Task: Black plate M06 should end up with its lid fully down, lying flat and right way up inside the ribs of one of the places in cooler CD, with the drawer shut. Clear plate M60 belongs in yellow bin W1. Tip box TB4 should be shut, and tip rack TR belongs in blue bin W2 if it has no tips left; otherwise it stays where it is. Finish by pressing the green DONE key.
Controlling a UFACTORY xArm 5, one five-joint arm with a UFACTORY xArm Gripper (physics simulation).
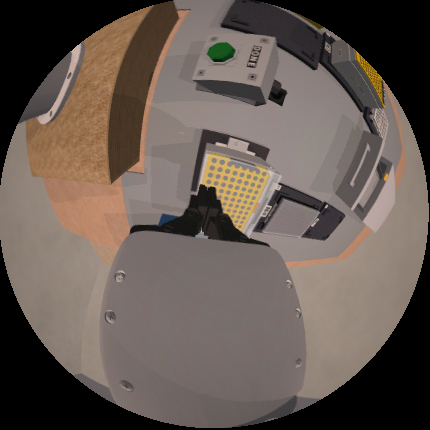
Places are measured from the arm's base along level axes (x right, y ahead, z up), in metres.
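Where they show: gripper, fingertip midpoint: [203, 196].
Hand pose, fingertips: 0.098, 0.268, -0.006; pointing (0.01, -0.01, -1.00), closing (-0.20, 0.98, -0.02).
Observation:
Each offset is from my fingertips to the top centre of the thing, as dx, dy, dz. "spot": to the spot under its first point.
My gripper [203, 196] is shut and empty, with its tips over the left part of a box with a yellow, round-holed top {+0.005, +0.037, +0.000} [235, 187]. Clear plastic shows along its right side; I cannot tell if its lid is fully down, nor read its name. The green DONE key {spot: -0.144, -0.053, -0.006} [221, 52] is on a grey housing at the top. A clear plate {+0.000, +0.209, -0.049} [291, 218] lies on a dark holder to the right; its name is not readable. A grey unit with a long handle {spot: -0.213, +0.275, -0.038} [360, 166] stands at the right, possibly cooler CD. Plate M06 cannot be identified.
A tall brown block [131, 100] stands at the left. A dark tray [272, 30] lies behind the DONE housing {-0.153, -0.033, +0.007} [239, 67]. A grey box with a yellow perforated face [371, 75] is at the upper right. A blue piece {spot: +0.112, -0.028, -0.062} [167, 219] shows beside the gripper's left side.

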